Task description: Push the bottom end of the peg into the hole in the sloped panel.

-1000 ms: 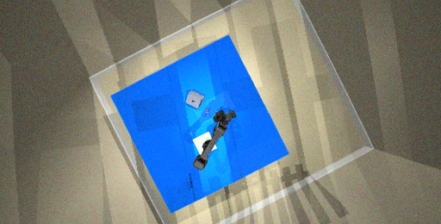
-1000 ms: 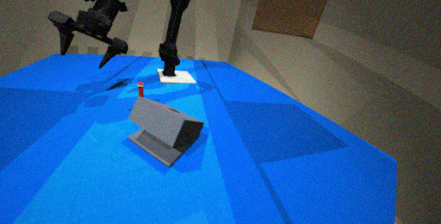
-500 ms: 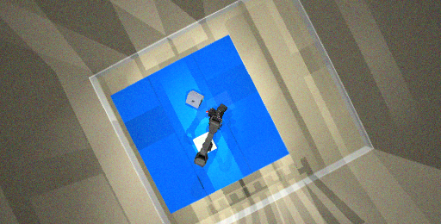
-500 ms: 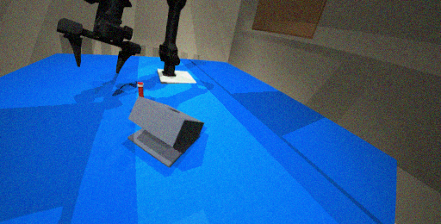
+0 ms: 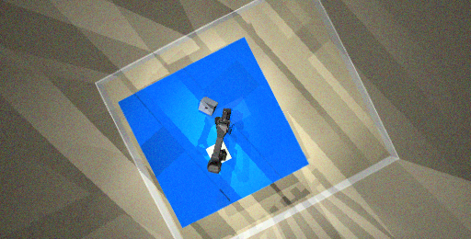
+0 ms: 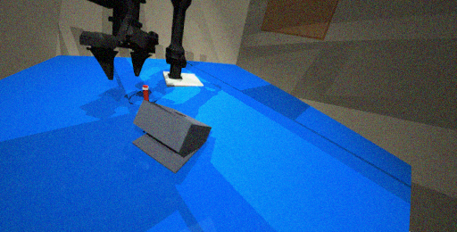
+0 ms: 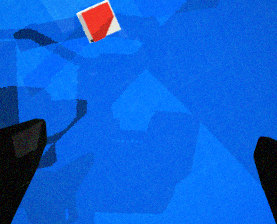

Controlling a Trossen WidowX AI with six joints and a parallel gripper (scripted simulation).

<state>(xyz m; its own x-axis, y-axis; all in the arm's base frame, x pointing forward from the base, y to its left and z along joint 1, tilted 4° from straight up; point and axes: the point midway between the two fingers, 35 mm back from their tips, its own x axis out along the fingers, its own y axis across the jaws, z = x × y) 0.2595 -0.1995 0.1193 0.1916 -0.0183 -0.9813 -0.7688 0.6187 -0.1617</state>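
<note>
The red peg lies 10 mm ahead of my gripper tip, 50 mm to the left of it and 50 mm below it. Round my gripper tip: dark hole (150 mm ahead, 110 mm to the left, 40 mm below); then flat grey foot (170 mm ahead, 90 mm to the left, 100 mm below); then grey sloped panel (160 mm ahead, 100 mm to the left, 60 mm below).
</note>
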